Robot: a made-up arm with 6 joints. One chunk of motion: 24 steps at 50 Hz.
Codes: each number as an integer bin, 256 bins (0 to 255) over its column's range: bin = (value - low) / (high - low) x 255, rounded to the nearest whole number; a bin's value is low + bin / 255 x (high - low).
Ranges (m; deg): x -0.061..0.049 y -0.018..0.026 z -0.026..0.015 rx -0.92..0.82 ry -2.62..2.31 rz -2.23..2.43
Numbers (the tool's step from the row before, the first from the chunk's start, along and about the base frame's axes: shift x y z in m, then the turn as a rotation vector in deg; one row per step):
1: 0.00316 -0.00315 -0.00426 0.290 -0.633 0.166
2: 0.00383 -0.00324 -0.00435 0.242 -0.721 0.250
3: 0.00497 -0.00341 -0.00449 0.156 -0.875 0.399
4: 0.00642 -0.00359 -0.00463 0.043 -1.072 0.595
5: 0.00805 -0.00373 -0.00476 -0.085 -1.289 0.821
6: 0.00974 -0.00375 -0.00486 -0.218 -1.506 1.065
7: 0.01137 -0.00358 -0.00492 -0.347 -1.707 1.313
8: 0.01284 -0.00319 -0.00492 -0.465 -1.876 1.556
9: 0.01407 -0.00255 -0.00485 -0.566 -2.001 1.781
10: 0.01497 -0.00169 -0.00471 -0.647 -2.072 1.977
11: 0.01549 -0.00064 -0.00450 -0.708 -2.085 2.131
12: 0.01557 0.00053 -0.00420 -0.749 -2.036 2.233
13: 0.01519 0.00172 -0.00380 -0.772 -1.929 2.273
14: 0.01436 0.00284 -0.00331 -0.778 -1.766 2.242
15: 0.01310 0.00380 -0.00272 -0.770 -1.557 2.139
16: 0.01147 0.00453 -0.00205 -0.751 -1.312 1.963
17: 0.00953 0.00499 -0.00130 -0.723 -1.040 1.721
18: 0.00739 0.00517 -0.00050 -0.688 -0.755 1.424
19: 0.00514 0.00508 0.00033 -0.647 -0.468 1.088
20: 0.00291 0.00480 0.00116 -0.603 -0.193 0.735
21: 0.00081 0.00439 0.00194 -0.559 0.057 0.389
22: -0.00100 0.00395 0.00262 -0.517 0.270 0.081
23: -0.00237 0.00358 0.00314 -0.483 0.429 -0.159
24: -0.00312 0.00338 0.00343 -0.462 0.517 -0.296
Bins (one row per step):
1: 149 86 135 177 103 131
2: 150 86 135 170 98 136
3: 153 85 134 158 90 144
4: 156 84 133 141 80 155
5: 160 83 132 122 69 167
6: 164 83 131 103 58 180
7: 168 84 131 84 47 194
8: 171 86 131 67 38 207
9: 174 90 132 52 32 219
10: 176 95 132 40 28 230
11: 177 101 134 31 28 239
12: 178 107 136 25 30 244
13: 177 114 138 22 36 246
14: 175 121 141 21 44 245
15: 172 126 145 22 55 239
16: 168 131 149 25 68 229
17: 164 133 154 29 82 216
18: 159 134 159 34 96 200
19: 153 134 164 40 111 182
20: 148 132 169 46 126 162
21: 143 130 174 53 138 143
22: 139 127 178 59 149 126
23: 136 125 181 64 158 113
24: 134 124 183 67 162 106

